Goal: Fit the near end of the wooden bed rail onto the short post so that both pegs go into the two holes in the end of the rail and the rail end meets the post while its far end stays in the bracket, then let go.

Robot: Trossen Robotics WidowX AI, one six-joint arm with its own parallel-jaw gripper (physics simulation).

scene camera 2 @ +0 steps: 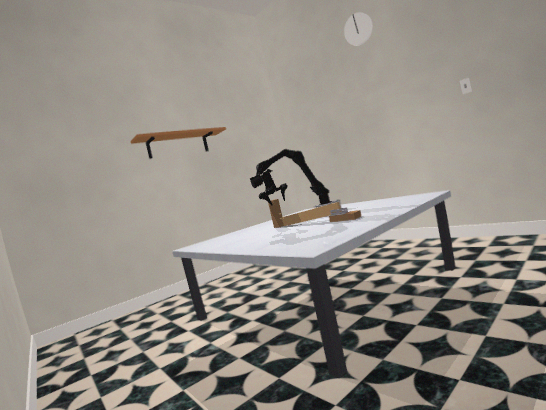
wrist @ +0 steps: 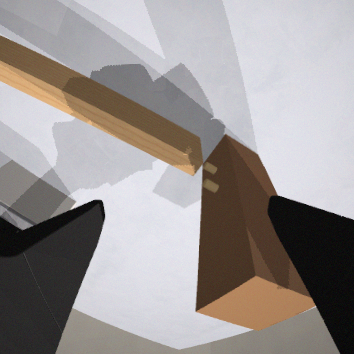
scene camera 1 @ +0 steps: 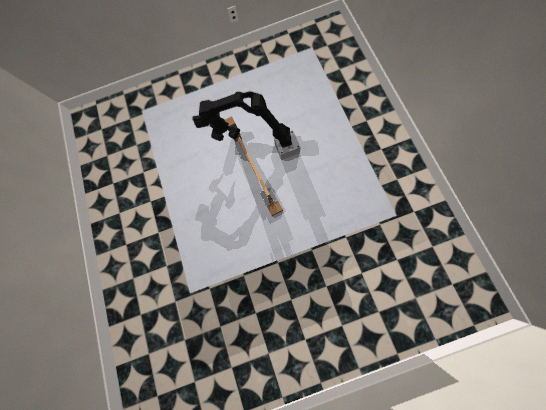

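Where they show: gripper, fingertip midpoint: (scene camera 2: 278, 203) (wrist: 187, 206); arm's base, origin of the base link: (scene camera 2: 325, 203) (wrist: 10, 234) (scene camera 1: 285, 141).
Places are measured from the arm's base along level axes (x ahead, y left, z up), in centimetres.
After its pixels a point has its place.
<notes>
The wooden bed rail (scene camera 1: 255, 169) @[y 10.7, x 23.3, z 0.5 cm] (scene camera 2: 312, 214) @[y 10.4, x 24.4, z -2.7 cm] (wrist: 135, 115) @[y -6.8, x 26.7, z -3.7 cm] lies low over the table. Its far end is at the grey bracket (scene camera 1: 269, 196) @[y 28.9, x 20.8, z -1.5 cm] (scene camera 2: 339, 211) @[y 29.2, x 22.2, z -3.0 cm]. The short post (scene camera 1: 230, 121) @[y -18.7, x 27.5, z 10.0 cm] (scene camera 2: 276, 214) @[y -16.4, x 29.7, z 0.6 cm] (wrist: 225, 240) @[y -16.2, x 28.2, z 6.8 cm] stands upright by the near end. In the wrist view, both pegs (wrist: 210, 167) @[y -15.7, x 27.6, z -2.4 cm] (wrist: 211, 185) @[y -15.7, x 27.7, z 0.7 cm] show on the post's face, outside the rail, with the rail end close beside them. The rail's holes are hard to make out. My gripper (scene camera 1: 226, 134) @[y -12.4, x 29.3, z 7.5 cm] (scene camera 2: 277, 201) @[y -12.4, x 29.3, z 7.5 cm] (wrist: 187, 206) @[y -12.4, x 29.3, z 7.5 cm] is open and empty above the near end, its fingers apart around the post's top area.
The bracket sits on a wooden block (scene camera 1: 275, 209) @[y 37.0, x 20.0, z -4.4 cm] (scene camera 2: 351, 216) @[y 37.9, x 23.7, z -6.1 cm]. The arm's grey base (scene camera 1: 288, 151) @[y 6.7, x 0.7, z 0.0 cm] stands on the white table (scene camera 1: 325, 100) @[y -22.4, x -36.6, z -8.0 cm] (scene camera 2: 235, 245) @[y -5.6, x 70.7, z -8.0 cm] to one side of the rail. A wall shelf (scene camera 2: 180, 134) hangs beyond the table.
</notes>
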